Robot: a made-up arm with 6 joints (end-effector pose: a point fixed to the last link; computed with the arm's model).
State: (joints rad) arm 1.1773 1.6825 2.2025 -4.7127 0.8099 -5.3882
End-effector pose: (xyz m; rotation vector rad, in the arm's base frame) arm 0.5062 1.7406 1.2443 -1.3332 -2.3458 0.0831
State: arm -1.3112 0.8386 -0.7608 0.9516 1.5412 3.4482
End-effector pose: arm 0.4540 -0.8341 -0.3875 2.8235 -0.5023 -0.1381
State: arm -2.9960 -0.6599 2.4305 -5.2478 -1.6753 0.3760
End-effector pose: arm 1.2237 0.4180 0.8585 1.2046 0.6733 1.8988
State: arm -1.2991 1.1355 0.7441 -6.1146 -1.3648 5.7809
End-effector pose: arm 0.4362 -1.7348 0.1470 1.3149 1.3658 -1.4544
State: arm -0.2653 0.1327 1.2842 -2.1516 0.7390 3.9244
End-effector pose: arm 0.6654 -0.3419 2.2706 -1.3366 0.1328 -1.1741
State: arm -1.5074 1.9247 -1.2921 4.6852 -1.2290 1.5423
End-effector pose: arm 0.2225 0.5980 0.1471 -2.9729 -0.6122 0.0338
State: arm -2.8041 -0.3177 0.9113 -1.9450 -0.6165 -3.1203
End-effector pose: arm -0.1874 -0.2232 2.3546 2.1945 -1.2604 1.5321
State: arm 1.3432 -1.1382 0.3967 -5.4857 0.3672 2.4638
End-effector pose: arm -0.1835 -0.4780 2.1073 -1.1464 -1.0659 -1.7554
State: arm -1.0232 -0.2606 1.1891 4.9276 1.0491 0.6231
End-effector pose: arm -0.2186 -0.0906 2.2892 0.2137 -2.3605 -0.7925
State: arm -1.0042 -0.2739 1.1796 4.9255 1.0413 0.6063
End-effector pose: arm -0.2219 -0.0850 2.2887 0.2418 -2.3588 -0.7554
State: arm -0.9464 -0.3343 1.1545 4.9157 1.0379 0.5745
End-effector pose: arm -0.2604 -0.0369 2.2753 0.3290 -2.3769 -0.6508
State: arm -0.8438 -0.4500 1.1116 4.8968 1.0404 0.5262
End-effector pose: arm -0.3548 0.0467 2.2372 0.4867 -2.4115 -0.4686
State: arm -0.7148 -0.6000 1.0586 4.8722 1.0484 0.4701
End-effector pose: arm -0.5019 0.1229 2.1669 0.6905 -2.4456 -0.2427
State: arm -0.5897 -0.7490 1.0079 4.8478 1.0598 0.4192
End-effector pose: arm -0.6639 0.1572 2.0747 0.8939 -2.4668 -0.0266
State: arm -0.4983 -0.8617 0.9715 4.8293 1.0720 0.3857
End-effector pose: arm -0.7903 0.1560 1.9901 1.0473 -2.4762 0.1285
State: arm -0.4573 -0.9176 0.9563 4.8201 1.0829 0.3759
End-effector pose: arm -0.8543 0.1503 1.9413 1.1199 -2.4833 0.1953
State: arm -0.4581 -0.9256 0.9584 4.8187 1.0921 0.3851
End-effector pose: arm -0.8668 0.1558 1.9296 1.1237 -2.4928 0.1898
